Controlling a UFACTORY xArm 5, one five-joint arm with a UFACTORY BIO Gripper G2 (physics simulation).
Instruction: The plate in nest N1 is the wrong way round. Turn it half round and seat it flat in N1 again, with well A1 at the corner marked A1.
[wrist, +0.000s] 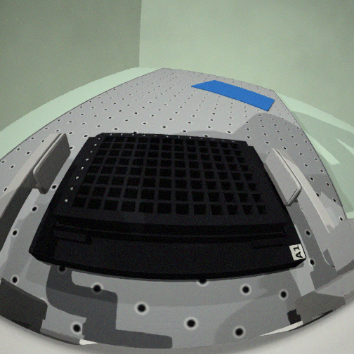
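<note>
The black plate (170, 219) with its grid of square wells lies over the black nest (175, 259), in the middle of the wrist view. Small white marks run along the plate's left and far edges; they are too small to read. The white A1 label (297, 252) is on the nest's near right corner. A strip of the nest shows along the plate's near side. My gripper (169, 169) is open, with one finger left and one right of the plate, and a gap on each side. Whether the plate's underside is fully down is hidden.
The nest stands on a grey board (165, 300) with rows of holes. A flat blue rectangle (235, 94) lies on the board at the far right. Pale green walls rise behind it. Shadows fall on the board near the nest.
</note>
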